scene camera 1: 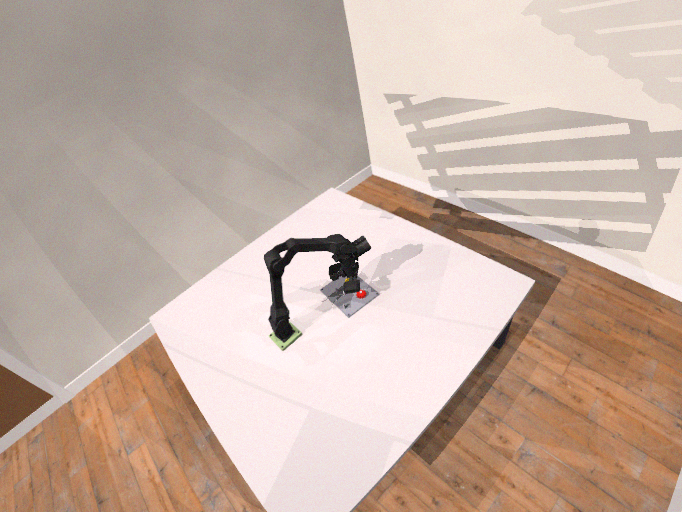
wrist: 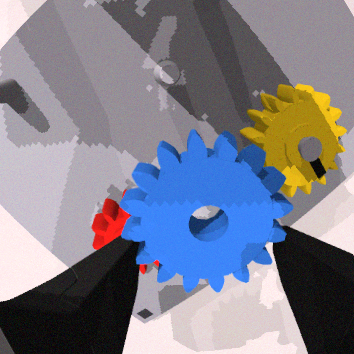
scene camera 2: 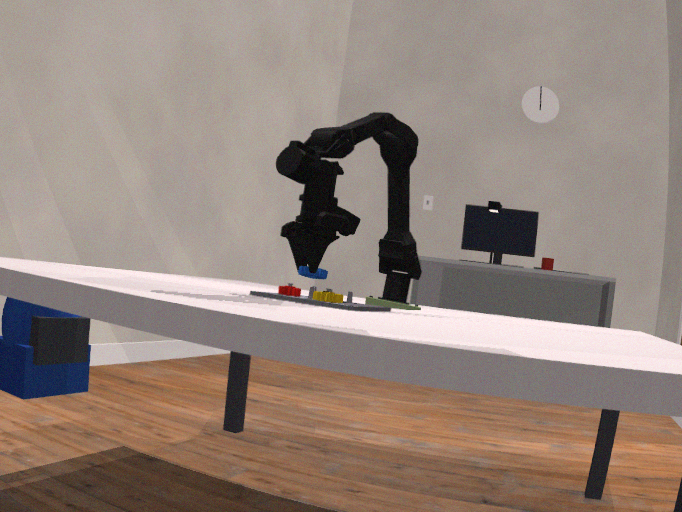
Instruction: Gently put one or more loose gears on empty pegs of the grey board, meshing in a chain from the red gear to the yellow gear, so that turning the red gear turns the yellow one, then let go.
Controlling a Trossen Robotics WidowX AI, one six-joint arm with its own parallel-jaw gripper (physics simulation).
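Places are measured from the arm's base along level axes (x ahead, y left, z up), in millimetres.
Pixels of known places: gripper, fingertip midpoint: [wrist: 207, 240] [scene camera 2: 306, 273]; arm's base, link origin: [scene camera 1: 285, 333] [scene camera 2: 393, 301].
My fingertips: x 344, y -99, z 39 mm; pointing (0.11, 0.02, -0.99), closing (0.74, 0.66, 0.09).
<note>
For each thing: its top centre in the pictures, then the offset to it from my fingertips. Level surfaces: height alone.
- blue gear, top centre: [wrist: 212, 230] [scene camera 2: 313, 267] dx -10, dy +9, dz +14 mm
- grey board, top centre: [wrist: 198, 123] [scene camera 2: 323, 287] [scene camera 1: 348, 288] dx -25, dy +28, dz -21 mm
- red gear, top centre: [wrist: 133, 244] [scene camera 2: 290, 286] [scene camera 1: 361, 292] dx -10, dy -32, dz -27 mm
- yellow gear, top centre: [wrist: 306, 146] [scene camera 2: 328, 291] [scene camera 1: 350, 279] dx +20, dy +52, dz -26 mm
- bare peg, top centre: [wrist: 169, 73] dx -45, dy +35, dz -23 mm
- white table, surface height: dz -52 mm
My gripper [scene camera 2: 312, 270] [wrist: 207, 240] is shut on a blue gear [scene camera 2: 319, 272] [wrist: 175, 230], holding it nearly level above the grey board [scene camera 1: 349, 313] [scene camera 2: 370, 307] [wrist: 30, 175]. A gap shows between gear and board in the second scene view. The red gear [scene camera 1: 361, 294] [scene camera 2: 289, 290] [wrist: 107, 225] and the yellow gear [scene camera 1: 347, 279] [scene camera 2: 327, 297] [wrist: 300, 125] sit on the board. In the wrist view the blue gear partly covers the red gear and overlaps the yellow gear's edge. A bare peg [wrist: 167, 73] stands beyond the blue gear, and another peg [wrist: 14, 95] is at the left.
The board lies on the white table [scene camera 1: 352, 374] [scene camera 2: 495, 336] in front of the arm's green base plate [scene camera 1: 285, 337] [scene camera 2: 388, 302]. A cabinet [scene camera 2: 512, 292] with a monitor [scene camera 2: 499, 230] and a red cup [scene camera 2: 547, 263] stands behind the table.
</note>
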